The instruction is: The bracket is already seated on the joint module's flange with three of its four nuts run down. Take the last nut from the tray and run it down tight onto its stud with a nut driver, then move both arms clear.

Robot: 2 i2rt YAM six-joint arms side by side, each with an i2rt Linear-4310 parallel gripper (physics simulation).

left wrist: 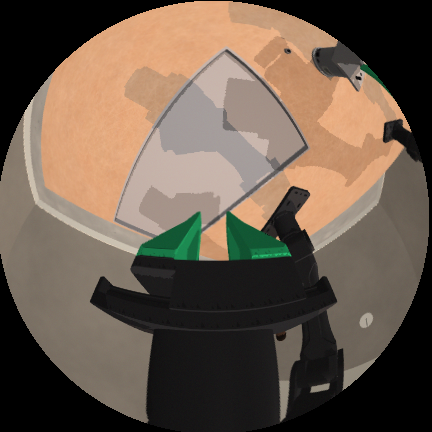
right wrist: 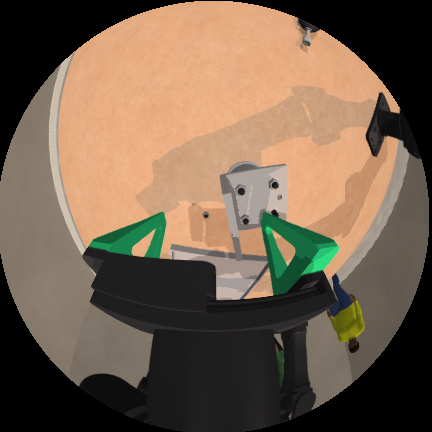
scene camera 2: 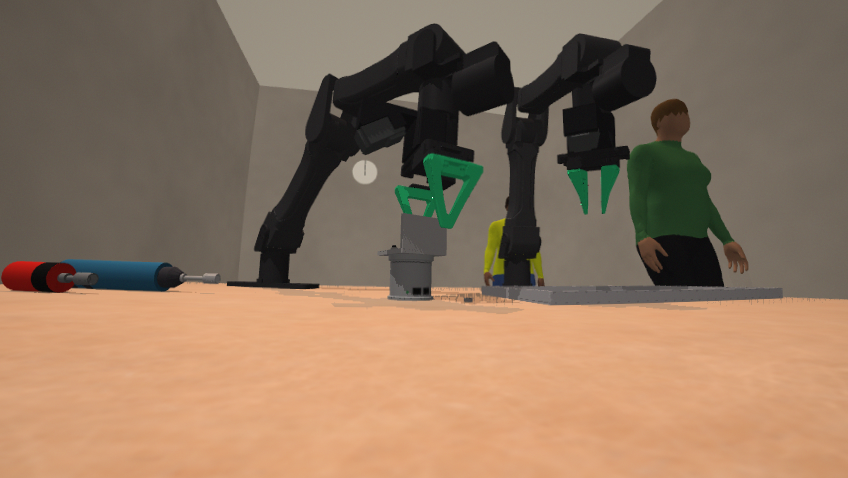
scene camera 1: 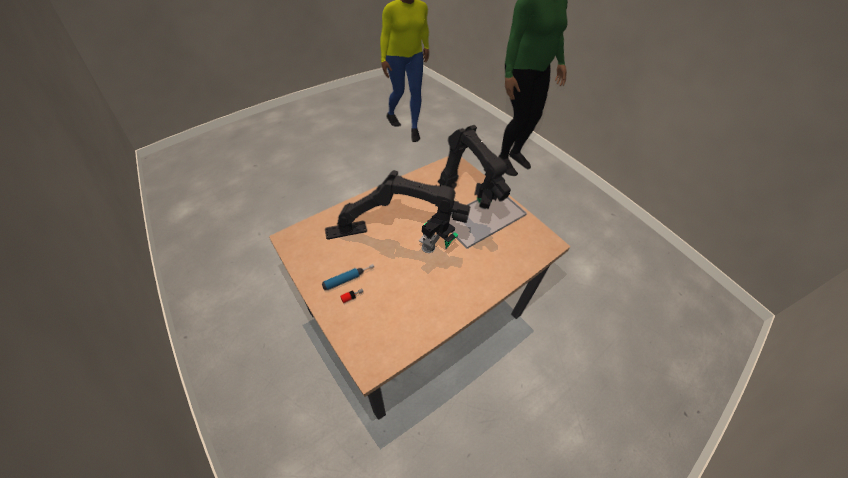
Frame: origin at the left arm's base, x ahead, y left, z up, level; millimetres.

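Seen in the pictures: left gripper, fingertip midpoint: (left wrist: pixel 213 216) (scene camera 2: pixel 594 214); right gripper, fingertip midpoint: (right wrist: pixel 213 216) (scene camera 2: pixel 429 233) (scene camera 1: pixel 438 240); left arm's base, origin of the base link: (left wrist: pixel 281 215); right arm's base, origin of the base link: (right wrist: pixel 378 121) (scene camera 2: pixel 273 287) (scene camera 1: pixel 346 230).
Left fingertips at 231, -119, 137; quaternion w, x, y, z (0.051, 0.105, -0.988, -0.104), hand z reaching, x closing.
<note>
Pixels of each thing's middle, then the offset from my left fingertips to it, as dx, dy, dz. Level surfaces: height alone.
- joint module, body centre: (right wrist: pixel 251 190) (scene camera 2: pixel 410 272) (scene camera 1: pixel 428 242) -148, -265, -100
- grey bracket, body centre: (right wrist: pixel 262 208) (scene camera 2: pixel 411 239) (scene camera 1: pixel 429 236) -148, -265, -55
- fourth stud, body centre: (right wrist: pixel 273 212) -165, -246, -70
- small loose nut, body centre: (scene camera 2: pixel 468 299) (right wrist: pixel 205 214) (left wrist: pixel 287 50) -74, -229, -134
- tray, body centre: (left wrist: pixel 190 181) (scene camera 2: pixel 622 292) (right wrist: pixel 207 297) (scene camera 1: pixel 484 216) +21, +51, -129
- blue nut driver, body centre: (scene camera 2: pixel 136 276) (scene camera 1: pixel 348 276) -380, -582, -117
- short red driver, body centre: (scene camera 2: pixel 55 277) (scene camera 1: pixel 352 294) -317, -652, -120
- table, its level: dz -137
The joint module (scene camera 1: pixel 427 246) (scene camera 2: pixel 409 277) (left wrist: pixel 324 62) stands on the table, the grey bracket (scene camera 2: pixel 423 234) (right wrist: pixel 257 197) on top. In the right wrist view nuts show on three studs; the fourth stud (right wrist: pixel 274 213) is partly hidden by a fingertip. A small loose nut (scene camera 2: pixel 468 299) (left wrist: pixel 287 51) (right wrist: pixel 206 215) lies on the table between module and tray (scene camera 1: pixel 497 230) (scene camera 2: pixel 653 295) (left wrist: pixel 167 175). My right gripper (scene camera 2: pixel 432 220) (right wrist: pixel 213 216) is wide open and empty, close above the bracket. My left gripper (scene camera 2: pixel 595 212) (left wrist: pixel 213 216) is nearly closed and empty, high above the tray.
A blue nut driver (scene camera 1: pixel 342 278) (scene camera 2: pixel 118 274) and a short red driver (scene camera 1: pixel 347 296) (scene camera 2: pixel 17 276) lie on the table (scene camera 1: pixel 415 320) at the left of both scene views. Two people, in yellow (scene camera 1: pixel 405 29) and green (scene camera 1: pixel 537 35) tops, stand beyond the table.
</note>
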